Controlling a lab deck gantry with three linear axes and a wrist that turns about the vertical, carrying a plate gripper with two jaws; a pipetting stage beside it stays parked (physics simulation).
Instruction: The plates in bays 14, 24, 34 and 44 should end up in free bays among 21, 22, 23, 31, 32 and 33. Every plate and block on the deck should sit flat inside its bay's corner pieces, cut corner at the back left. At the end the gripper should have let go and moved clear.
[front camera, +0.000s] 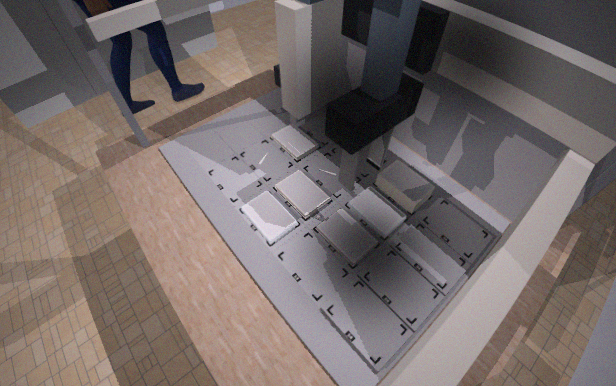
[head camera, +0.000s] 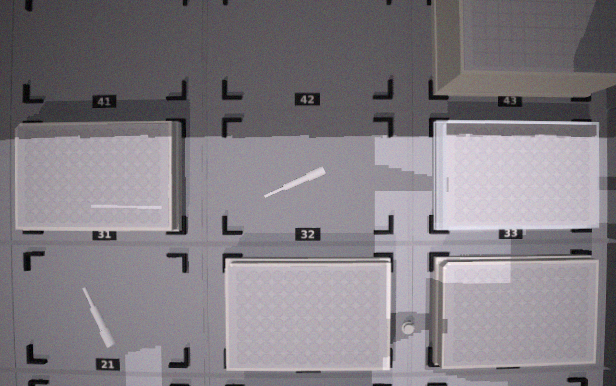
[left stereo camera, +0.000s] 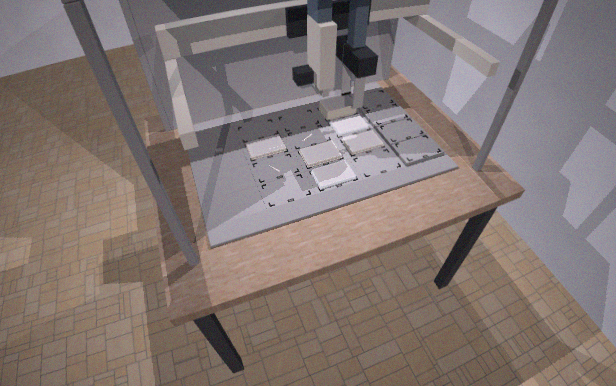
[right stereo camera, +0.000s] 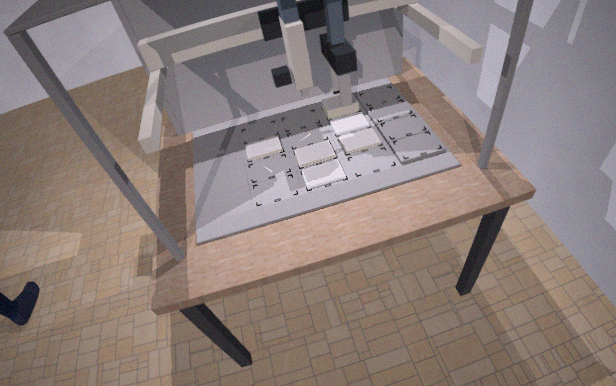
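Observation:
My gripper is raised above the deck around bay 33, jaws apart and empty. A plate lies in bay 33. A plate lies in bay 31, a plate in bay 22 and a plate in bay 23. These look flat; cut corners show at the back left in 31 and 23. Bays 14, 24, 34 and 44 hold no plate in the front view.
A tall block stands in bay 43. Another plate lies in bay 12. Loose pipette tips lie in bay 32 and bay 21. A small round piece stands between bays 22 and 23. The parked pipetting stage is beside the gripper.

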